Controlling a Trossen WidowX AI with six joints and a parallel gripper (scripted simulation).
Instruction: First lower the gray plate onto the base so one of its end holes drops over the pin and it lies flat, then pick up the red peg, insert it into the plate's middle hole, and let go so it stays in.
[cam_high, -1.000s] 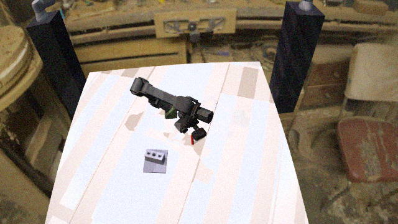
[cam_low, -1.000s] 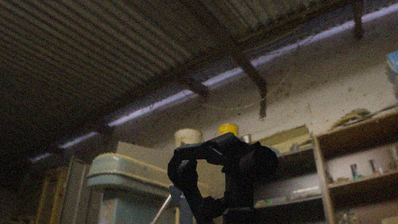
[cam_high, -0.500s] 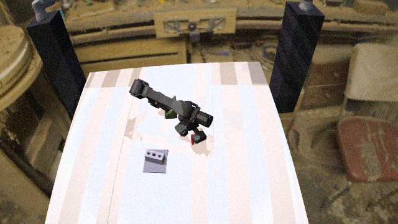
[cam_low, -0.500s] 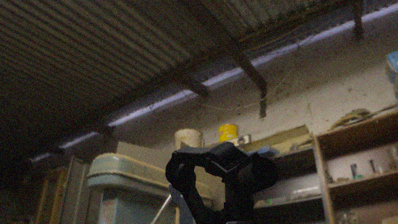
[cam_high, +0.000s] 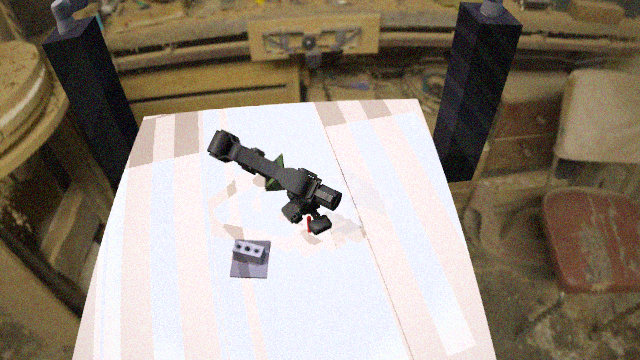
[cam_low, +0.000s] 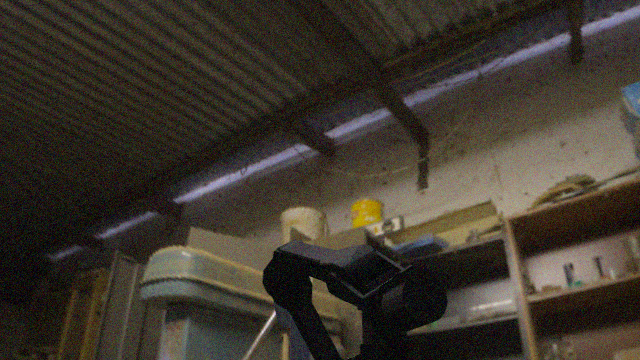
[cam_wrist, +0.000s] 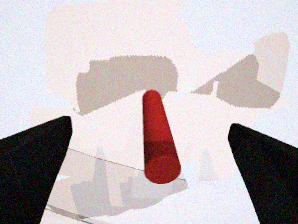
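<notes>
My gripper tip is right at the red peg. From my gripper tip the other things lie so: gray plate (200 mm to the right, 80 mm ahead); dark square base (190 mm to the right, 90 mm ahead, 40 mm below).
</notes>
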